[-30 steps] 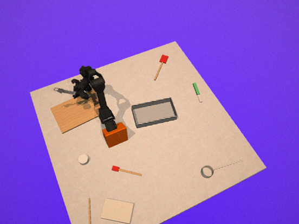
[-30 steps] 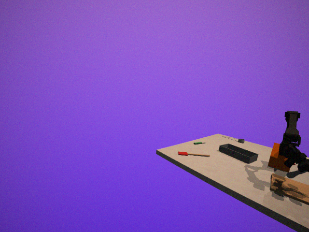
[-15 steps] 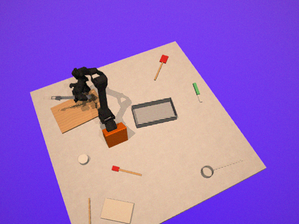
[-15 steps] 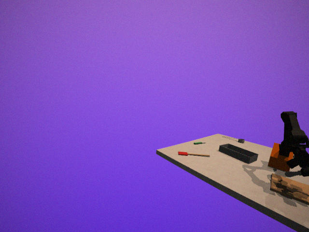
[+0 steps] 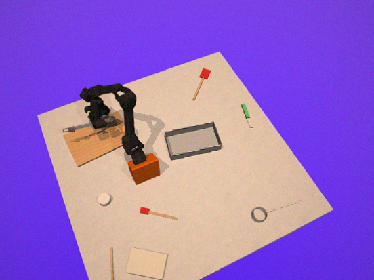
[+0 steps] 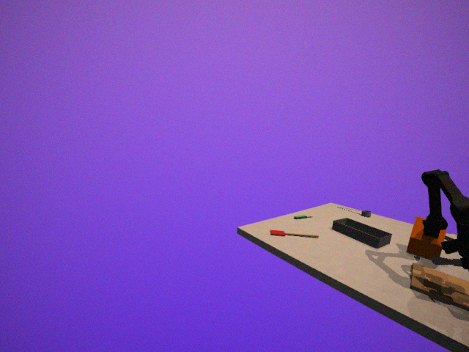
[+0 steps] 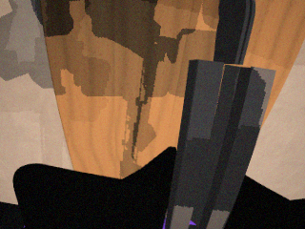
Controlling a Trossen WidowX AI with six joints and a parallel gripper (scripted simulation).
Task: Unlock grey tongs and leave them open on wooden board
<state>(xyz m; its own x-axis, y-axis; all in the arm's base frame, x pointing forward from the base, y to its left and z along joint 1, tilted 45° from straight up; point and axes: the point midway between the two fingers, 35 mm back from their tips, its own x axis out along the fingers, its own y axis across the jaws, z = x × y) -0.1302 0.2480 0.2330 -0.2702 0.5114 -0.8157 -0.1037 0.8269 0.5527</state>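
The wooden board lies 1 cm to the right of my gripper tip and 9 cm below it. From my gripper tip the other things lie so: grey roasting tin (48 cm ahead, 29 cm to the right, 7 cm below); red spatula (76 cm ahead, 10 cm to the left, 9 cm below); white disc (11 cm behind, 40 cm to the right, 8 cm below).
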